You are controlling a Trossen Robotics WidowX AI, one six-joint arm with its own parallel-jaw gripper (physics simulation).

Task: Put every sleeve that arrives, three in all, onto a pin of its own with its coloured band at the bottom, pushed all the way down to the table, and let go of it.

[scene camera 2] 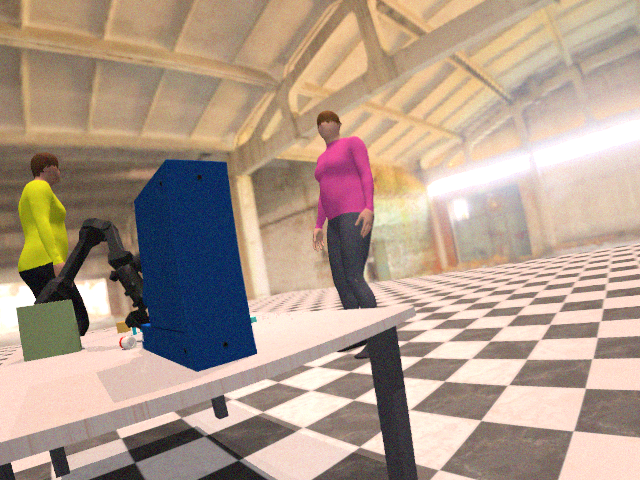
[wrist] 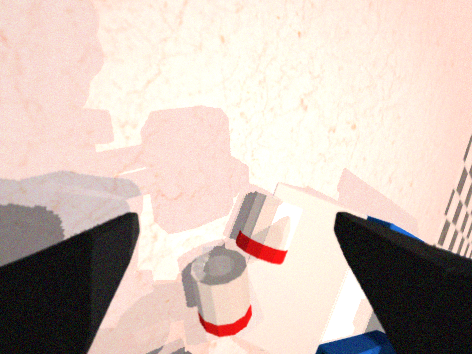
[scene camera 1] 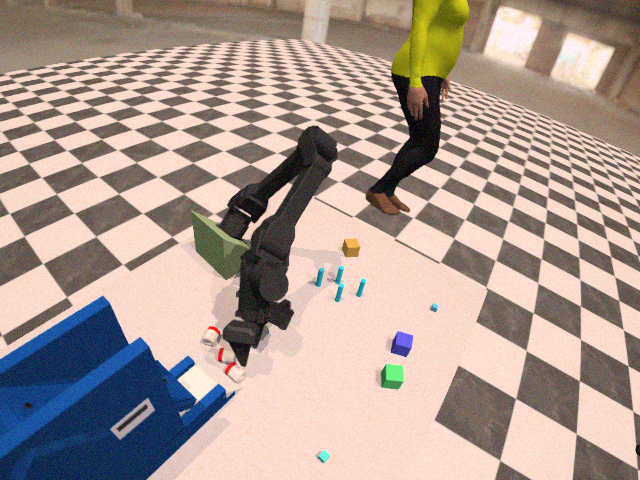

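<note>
Three white sleeves with red bands lie on their sides by the blue chute's mouth: a rear one (scene camera 1: 209,337), a middle one (scene camera 1: 225,355) (wrist: 224,300) and a front one (scene camera 1: 235,372) (wrist: 267,227). A sleeve (scene camera 2: 127,342) also shows in scene camera 2, which one I cannot tell. My gripper (scene camera 1: 240,358) (wrist: 238,221) is open and empty, above the middle and front sleeves; both show between and below its fingertips in the wrist view. Several upright cyan pins (scene camera 1: 320,277) (scene camera 1: 339,274) (scene camera 1: 339,292) (scene camera 1: 361,287) stand bare beyond the arm.
A tall blue dispenser (scene camera 1: 149,382) (scene camera 2: 191,258) with a low-walled outlet stands beside the sleeves. A green block (scene camera 1: 214,250) (scene camera 2: 49,330) stands by the arm's base. Orange (scene camera 1: 351,248), purple (scene camera 1: 402,343) and green (scene camera 1: 392,376) cubes and small cyan (scene camera 1: 434,307) and teal (scene camera 1: 323,456) cubes lie about.
</note>
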